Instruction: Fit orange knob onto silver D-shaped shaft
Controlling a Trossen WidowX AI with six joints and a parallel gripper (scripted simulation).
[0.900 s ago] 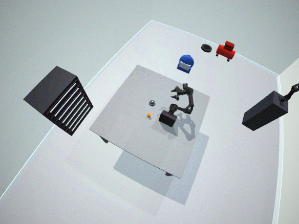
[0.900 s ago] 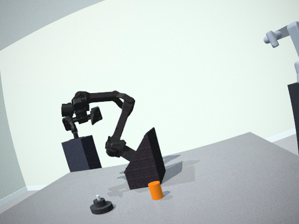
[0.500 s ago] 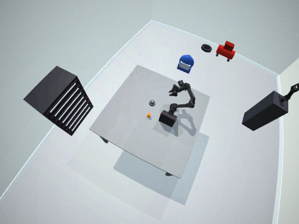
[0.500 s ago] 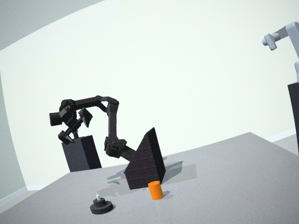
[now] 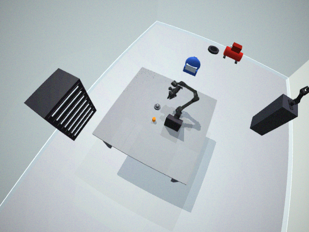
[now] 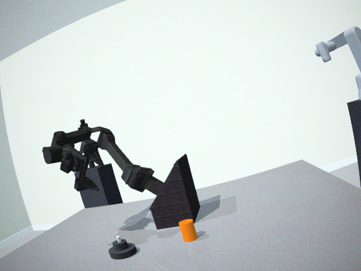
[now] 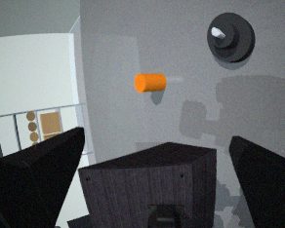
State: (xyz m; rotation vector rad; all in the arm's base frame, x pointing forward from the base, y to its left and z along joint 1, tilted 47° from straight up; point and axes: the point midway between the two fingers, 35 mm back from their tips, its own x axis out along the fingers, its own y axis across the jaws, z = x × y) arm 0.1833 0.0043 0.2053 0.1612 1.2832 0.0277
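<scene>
My gripper tip is now 25 cm to the right of the orange knob, 18 cm above it and 4 cm short of it. The rest, counted from my gripper tip: dark round pedestal: 20 cm below, 10 cm ahead, 6 cm to the left.
</scene>
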